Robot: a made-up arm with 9 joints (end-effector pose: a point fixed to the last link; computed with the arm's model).
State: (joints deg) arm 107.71 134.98 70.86 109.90 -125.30 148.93 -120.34 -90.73 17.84
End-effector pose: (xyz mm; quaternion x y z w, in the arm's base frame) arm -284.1 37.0 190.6 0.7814 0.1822 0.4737 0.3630
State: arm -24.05 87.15 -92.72 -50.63 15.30 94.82 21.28 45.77 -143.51
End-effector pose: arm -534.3 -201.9 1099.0 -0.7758 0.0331 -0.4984 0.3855
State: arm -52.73 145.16 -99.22 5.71 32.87 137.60 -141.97 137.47 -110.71
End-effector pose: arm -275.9 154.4 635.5 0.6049 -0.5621 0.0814 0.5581
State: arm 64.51 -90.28 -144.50 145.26 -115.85 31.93 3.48 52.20 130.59
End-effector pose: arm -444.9 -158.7 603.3 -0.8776 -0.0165 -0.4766 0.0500
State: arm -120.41 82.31 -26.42 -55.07 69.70 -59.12 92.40 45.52 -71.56
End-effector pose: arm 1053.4 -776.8 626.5 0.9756 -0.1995 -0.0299 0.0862
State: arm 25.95 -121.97 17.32 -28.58 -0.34 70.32 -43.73 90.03 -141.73
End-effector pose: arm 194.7 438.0 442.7 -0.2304 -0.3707 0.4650 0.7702
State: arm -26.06 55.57 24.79 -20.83 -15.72 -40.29 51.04 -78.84 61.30
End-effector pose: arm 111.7 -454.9 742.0 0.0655 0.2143 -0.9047 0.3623
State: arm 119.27 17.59 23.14 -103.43 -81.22 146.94 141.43 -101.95 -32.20
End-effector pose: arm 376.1 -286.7 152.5 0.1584 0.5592 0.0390 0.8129
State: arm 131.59 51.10 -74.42 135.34 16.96 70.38 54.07 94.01 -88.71
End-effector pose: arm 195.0 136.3 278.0 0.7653 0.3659 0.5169 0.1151
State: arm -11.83 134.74 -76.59 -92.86 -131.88 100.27 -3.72 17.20 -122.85
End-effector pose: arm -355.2 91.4 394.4 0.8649 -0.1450 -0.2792 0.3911
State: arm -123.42 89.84 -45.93 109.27 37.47 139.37 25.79 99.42 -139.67
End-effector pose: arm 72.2 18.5 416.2 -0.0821 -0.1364 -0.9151 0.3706
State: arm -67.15 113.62 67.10 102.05 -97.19 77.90 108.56 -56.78 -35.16
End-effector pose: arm 185.0 -82.2 663.9 0.2581 0.3297 0.2733 0.8660
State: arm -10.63 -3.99 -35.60 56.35 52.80 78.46 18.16 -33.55 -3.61
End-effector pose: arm -503.8 -605.3 -43.9 0.8730 -0.2504 0.2051 0.3647
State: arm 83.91 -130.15 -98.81 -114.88 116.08 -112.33 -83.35 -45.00 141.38
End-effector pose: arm -871.6 -79.9 186.2 -0.8825 -0.3987 0.2401 0.0682
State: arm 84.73 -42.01 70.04 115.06 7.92 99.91 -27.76 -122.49 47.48
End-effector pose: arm -648.0 -21.4 -181.1 0.5164 0.0140 0.1601 0.8411
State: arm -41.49 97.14 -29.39 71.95 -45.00 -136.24 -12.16 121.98 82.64
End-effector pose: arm -221.2 -144.6 454.1 0.2197 0.5405 -0.5365 0.6097
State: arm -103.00 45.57 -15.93 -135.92 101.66 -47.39 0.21 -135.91 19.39
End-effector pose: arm 46.3 -159.4 -387.8 0.0941 -0.5422 -0.5694 0.6107
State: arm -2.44 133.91 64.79 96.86 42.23 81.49 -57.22 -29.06 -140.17
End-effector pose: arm 107.3 335.9 941.9 0.2336 -0.8022 0.5324 0.1359
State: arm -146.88 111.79 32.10 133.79 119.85 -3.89 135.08 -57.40 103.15
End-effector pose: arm -544.0 665.1 399.5 0.7303 -0.5377 0.2712 0.3225
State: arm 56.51 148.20 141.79 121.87 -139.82 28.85 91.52 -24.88 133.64
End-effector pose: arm -190.2 650.5 75.5 0.4155 0.3283 -0.4711 0.7055
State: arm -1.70 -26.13 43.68 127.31 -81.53 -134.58 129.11 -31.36 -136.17
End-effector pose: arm -456.9 -374.0 -381.6 0.4158 0.3964 -0.0470 0.8172
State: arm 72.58 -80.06 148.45 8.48 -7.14 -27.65 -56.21 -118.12 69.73
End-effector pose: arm 47.3 262.7 144.3 0.5128 -0.3998 0.7229 0.2335
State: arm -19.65 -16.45 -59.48 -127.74 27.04 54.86 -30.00 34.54 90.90
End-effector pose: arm 189.3 162.4 1000.7 -0.4662 -0.8101 -0.3500 0.0619
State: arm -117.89 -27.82 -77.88 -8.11 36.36 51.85 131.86 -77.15 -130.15
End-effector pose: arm -213.7 -734.2 -281.5 0.6423 0.5857 0.4718 0.1478
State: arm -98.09 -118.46 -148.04 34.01 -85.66 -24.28 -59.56 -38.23 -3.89
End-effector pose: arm 420.3 -207.7 595.0 0.3153 0.5801 0.2486 0.7087
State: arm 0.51 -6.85 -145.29 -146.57 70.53 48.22 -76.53 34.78 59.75
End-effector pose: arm -675.4 220.9 992.1 0.2183 0.5975 0.6683 0.3856
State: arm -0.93 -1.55 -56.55 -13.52 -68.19 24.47 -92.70 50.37 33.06
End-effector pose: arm -628.9 -150.5 254.1 -0.1568 -0.0847 0.7922 0.5837
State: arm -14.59 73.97 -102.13 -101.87 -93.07 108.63 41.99 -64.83 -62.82
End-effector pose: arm -199.2 -43.6 684.1 -0.8260 0.4185 -0.1797 0.3320
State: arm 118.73 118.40 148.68 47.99 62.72 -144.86 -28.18 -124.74 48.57
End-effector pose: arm 74.9 -119.6 -548.5 -0.4753 0.7192 -0.0209 0.5063
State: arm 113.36 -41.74 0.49 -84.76 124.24 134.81 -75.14 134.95 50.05
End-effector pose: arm 37.6 -205.4 450.4 -0.5980 0.5756 0.5556 0.0498
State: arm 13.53 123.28 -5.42 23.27 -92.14 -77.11 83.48 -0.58 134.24
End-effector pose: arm -170.7 -553.2 -221.5 -0.3490 0.0308 -0.5538 0.7553
